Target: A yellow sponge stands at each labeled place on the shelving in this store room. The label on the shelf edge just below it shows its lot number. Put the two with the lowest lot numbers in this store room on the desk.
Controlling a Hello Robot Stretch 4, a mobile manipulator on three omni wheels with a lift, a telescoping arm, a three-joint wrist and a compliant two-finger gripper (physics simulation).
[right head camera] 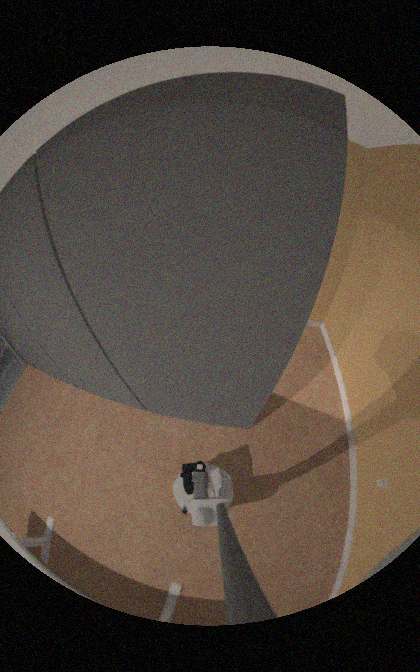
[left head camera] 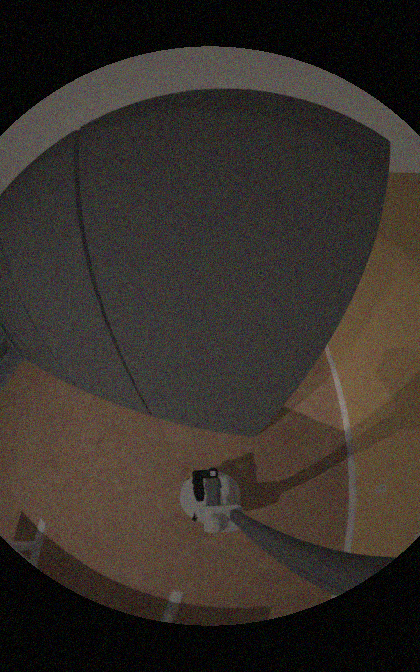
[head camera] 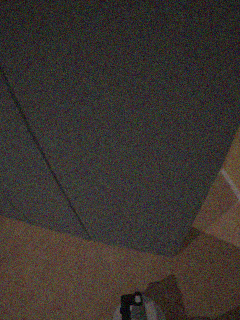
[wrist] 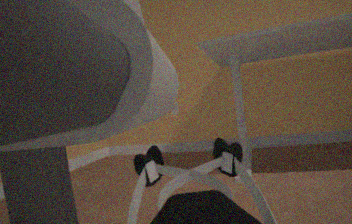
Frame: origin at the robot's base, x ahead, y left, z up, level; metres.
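Seen in the pictures: gripper, between the fingertips: (left head camera: 202,520) (wrist: 187,154).
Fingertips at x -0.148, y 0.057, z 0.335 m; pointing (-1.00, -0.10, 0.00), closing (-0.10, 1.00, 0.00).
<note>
A point is followed by its place in that frame.
No yellow sponge or lot label shows in these views. My gripper (wrist: 187,154) {x -0.148, y 0.057, z 0.335 m} is open and empty in the wrist view, its two black-padded fingertips apart above the floor. A pale desk (wrist: 295,41) {x -1.088, y 0.643, z 0.668 m} shows in part at the upper right of the wrist view, with a thin leg going down. In the head side views, pale desk feet (left head camera: 173,602) (right head camera: 172,599) show at the bottom left, over a dark shadow. A tall dark grey panelled surface (head camera: 125,130) {x 0.578, y 0.000, z 1.346 m} (left head camera: 225,260) {x 0.580, y 0.007, z 1.359 m} (right head camera: 200,250) {x 0.564, y -0.069, z 1.369 m} with a seam fills much of the head views; no shelf openings show on it.
The robot's round base (left head camera: 230,492) {x 0.027, y -0.133, z 0.186 m} (right head camera: 225,485) {x 0.026, y -0.151, z 0.185 m} stands close to the panel's lower corner. A yellow-brown wall (left head camera: 395,310) {x 0.884, y -1.536, z 1.125 m} (right head camera: 385,280) {x 1.017, y -1.564, z 1.148 m} with a pale baseboard (left head camera: 345,415) {x 0.508, y -1.442, z 0.039 m} (right head camera: 346,410) {x 0.442, y -1.427, z 0.027 m} is at the right. A large dark rounded part (wrist: 55,70) blocks the wrist view's upper left.
</note>
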